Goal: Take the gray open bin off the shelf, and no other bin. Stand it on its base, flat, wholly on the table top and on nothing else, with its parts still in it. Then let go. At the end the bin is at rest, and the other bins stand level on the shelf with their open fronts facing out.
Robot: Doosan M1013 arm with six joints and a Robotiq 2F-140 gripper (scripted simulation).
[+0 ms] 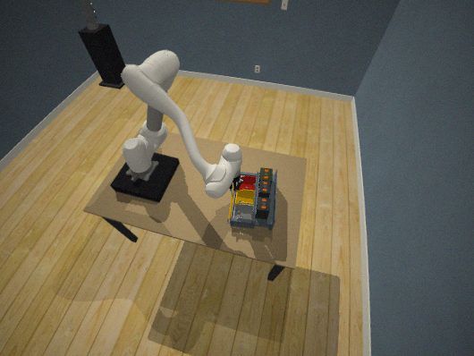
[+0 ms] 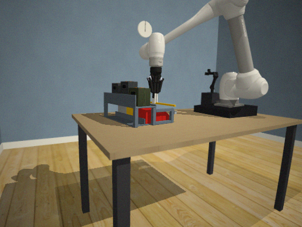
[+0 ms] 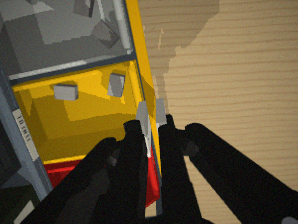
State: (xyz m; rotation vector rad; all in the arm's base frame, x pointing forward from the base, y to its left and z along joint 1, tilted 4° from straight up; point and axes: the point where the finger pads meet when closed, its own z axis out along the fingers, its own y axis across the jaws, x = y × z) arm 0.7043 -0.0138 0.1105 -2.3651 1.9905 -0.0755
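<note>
My hand is 100 mm short of the yellow bin, 20 mm to the right of it and 90 mm above it. Round my hand: gray open bin (120 mm ahead, 90 mm to the right, 90 mm below); red bin (80 mm ahead, 130 mm to the left, 90 mm below); yellow strip (30 mm below).
</note>
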